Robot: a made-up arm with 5 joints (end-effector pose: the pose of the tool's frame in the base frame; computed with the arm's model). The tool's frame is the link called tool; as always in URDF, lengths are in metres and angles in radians.
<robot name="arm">
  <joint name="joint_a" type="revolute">
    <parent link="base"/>
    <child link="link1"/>
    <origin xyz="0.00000 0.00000 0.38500" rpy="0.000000 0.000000 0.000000"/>
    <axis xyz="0 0 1"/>
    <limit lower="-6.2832" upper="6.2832"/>
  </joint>
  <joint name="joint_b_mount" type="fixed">
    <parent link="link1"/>
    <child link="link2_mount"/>
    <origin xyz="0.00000 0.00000 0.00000" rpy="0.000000 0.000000 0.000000"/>
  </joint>
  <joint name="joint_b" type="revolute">
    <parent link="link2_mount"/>
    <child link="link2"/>
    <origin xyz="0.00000 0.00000 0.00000" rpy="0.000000 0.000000 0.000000"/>
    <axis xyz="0 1 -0.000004"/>
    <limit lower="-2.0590" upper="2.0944"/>
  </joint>
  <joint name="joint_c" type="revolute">
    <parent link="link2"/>
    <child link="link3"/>
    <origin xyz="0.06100 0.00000 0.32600" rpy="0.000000 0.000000 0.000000"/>
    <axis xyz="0 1 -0.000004"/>
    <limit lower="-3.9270" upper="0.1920"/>
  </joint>
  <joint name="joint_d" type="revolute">
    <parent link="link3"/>
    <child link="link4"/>
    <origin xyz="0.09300 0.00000 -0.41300" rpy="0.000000 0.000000 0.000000"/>
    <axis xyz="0 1 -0.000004"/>
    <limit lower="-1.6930" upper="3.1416"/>
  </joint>
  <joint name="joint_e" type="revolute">
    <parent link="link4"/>
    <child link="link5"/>
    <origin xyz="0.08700 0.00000 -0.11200" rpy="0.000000 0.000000 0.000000"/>
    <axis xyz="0 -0.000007 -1"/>
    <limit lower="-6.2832" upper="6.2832"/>
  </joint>
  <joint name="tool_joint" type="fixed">
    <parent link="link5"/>
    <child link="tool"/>
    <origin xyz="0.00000 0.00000 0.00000" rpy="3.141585 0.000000 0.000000"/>
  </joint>
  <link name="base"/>
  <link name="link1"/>
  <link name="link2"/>
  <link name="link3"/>
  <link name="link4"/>
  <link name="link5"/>
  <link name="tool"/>
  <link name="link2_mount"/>
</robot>
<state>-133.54 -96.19 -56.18 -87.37 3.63</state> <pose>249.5 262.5 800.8 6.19 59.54 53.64</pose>
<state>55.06 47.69 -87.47 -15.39 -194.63</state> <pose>435.0 622.6 308.9 -160.05 52.58 -100.38</pose>
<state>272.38 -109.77 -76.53 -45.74 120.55</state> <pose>-25.2 606.5 732.7 47.83 -23.63 -157.67</pose>
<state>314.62 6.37 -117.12 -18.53 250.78</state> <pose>338.3 -342.8 1073.8 49.10 14.76 32.17</pose>
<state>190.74 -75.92 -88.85 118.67 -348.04</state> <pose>139.1 26.4 931.4 -167.85 -44.82 173.75</pose>
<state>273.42 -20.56 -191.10 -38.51 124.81</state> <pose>-29.1 487.3 970.5 66.29 -32.48 -163.31</pose>
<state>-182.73 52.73 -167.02 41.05 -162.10</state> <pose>-766.0 36.5 839.5 134.42 65.67 -50.97</pose>
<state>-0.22 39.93 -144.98 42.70 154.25</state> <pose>770.3 -3.0 818.0 -140.33 52.92 -134.11</pose>
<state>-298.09 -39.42 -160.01 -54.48 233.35</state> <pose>-243.3 -455.8 981.6 -70.23 -35.00 140.26</pose>
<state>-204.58 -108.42 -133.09 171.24 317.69</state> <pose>546.7 -250.0 499.2 118.05 -44.11 -134.93</pose>
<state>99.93 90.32 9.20 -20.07 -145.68</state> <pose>33.0 -188.4 192.7 -108.28 -54.29 -155.06</pose>
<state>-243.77 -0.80 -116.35 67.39 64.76</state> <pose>-231.2 469.3 977.1 -133.09 -19.00 43.17</pose>
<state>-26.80 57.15 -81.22 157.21 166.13</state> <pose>374.1 -189.0 184.5 14.35 -45.11 -46.65</pose>
